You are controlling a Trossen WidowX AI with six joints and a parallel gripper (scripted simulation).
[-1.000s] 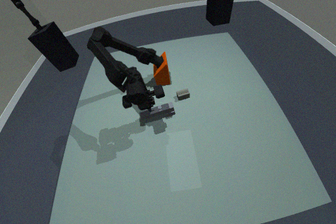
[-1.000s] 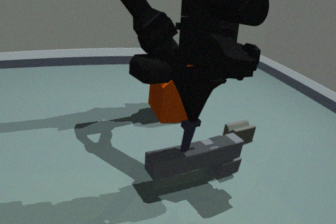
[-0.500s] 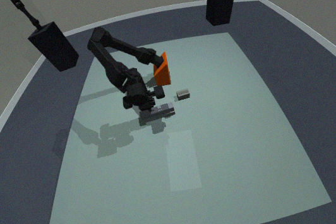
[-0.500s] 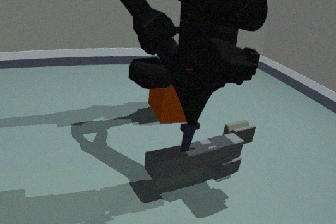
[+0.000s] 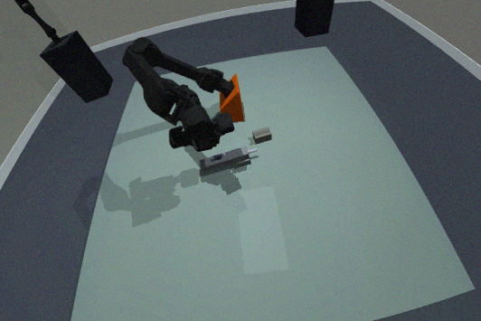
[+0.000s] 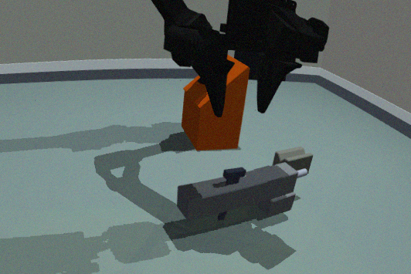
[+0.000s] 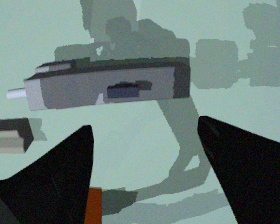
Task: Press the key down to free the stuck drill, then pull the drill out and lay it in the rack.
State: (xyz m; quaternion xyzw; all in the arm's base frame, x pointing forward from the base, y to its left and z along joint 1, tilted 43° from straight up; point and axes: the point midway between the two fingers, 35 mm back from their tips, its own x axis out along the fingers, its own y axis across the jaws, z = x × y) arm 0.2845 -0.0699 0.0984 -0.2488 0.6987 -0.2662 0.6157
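The drill lies 12 cm below my gripper tip, 9 cm to the left of it and 1 cm behind it. Round my gripper tip: dark blue key: 12 cm below, 1 cm to the left, 1 cm behind; grey-brown rack: 20 cm to the left, 15 cm below, 9 cm behind; grey block: 13 cm below, 3 cm to the left, 1 cm behind.
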